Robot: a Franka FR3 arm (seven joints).
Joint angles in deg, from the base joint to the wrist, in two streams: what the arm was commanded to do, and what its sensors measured. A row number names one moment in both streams.
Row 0, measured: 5.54, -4.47, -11.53, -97.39, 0.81, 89.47, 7.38
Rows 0 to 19, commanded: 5.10, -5.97, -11.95, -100.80, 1.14, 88.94, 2.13; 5.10, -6.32, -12.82, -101.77, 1.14, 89.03, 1.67; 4.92, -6.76, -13.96, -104.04, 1.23, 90.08, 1.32; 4.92, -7.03, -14.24, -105.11, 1.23, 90.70, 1.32; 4.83, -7.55, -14.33, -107.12, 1.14, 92.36, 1.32; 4.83, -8.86, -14.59, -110.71, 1.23, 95.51, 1.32; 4.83, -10.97, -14.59, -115.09, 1.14, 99.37, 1.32; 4.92, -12.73, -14.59, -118.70, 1.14, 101.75, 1.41; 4.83, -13.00, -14.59, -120.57, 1.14, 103.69, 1.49; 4.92, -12.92, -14.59, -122.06, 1.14, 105.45, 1.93; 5.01, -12.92, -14.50, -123.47, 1.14, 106.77, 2.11; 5.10, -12.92, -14.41, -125.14, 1.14, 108.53, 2.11; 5.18, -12.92, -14.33, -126.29, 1.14, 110.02, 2.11; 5.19, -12.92, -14.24, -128.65, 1.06, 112.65, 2.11; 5.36, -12.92, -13.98, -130.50, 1.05, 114.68, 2.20; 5.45, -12.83, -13.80, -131.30, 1.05, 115.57, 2.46; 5.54, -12.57, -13.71, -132.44, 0.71, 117.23, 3.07; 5.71, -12.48, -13.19, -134.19, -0.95, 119.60, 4.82; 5.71, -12.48, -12.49, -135.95, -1.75, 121.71, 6.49; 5.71, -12.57, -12.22, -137.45, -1.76, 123.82, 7.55
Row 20, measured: 5.53, -10.75, -13.32, -132.52, -0.20, 118.60, 3.99
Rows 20 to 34, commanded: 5.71, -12.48, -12.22, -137.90, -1.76, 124.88, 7.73; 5.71, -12.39, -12.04, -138.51, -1.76, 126.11, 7.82; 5.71, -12.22, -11.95, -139.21, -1.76, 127.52, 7.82; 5.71, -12.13, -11.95, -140.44, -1.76, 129.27, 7.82; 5.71, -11.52, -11.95, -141.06, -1.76, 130.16, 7.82; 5.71, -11.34, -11.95, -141.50, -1.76, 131.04, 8.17; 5.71, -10.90, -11.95, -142.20, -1.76, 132.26, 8.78; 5.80, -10.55, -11.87, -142.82, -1.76, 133.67, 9.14; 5.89, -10.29, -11.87, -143.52, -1.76, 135.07, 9.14; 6.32, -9.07, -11.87, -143.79, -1.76, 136.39, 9.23; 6.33, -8.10, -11.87, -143.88, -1.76, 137.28, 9.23; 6.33, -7.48, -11.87, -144.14, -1.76, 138.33, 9.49; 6.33, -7.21, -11.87, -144.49, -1.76, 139.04, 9.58; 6.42, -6.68, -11.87, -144.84, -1.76, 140.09, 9.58; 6.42, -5.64, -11.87, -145.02, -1.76, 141.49, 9.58
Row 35, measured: 6.01, -6.77, -11.95, -143.64, -0.81, 137.89, 8.07
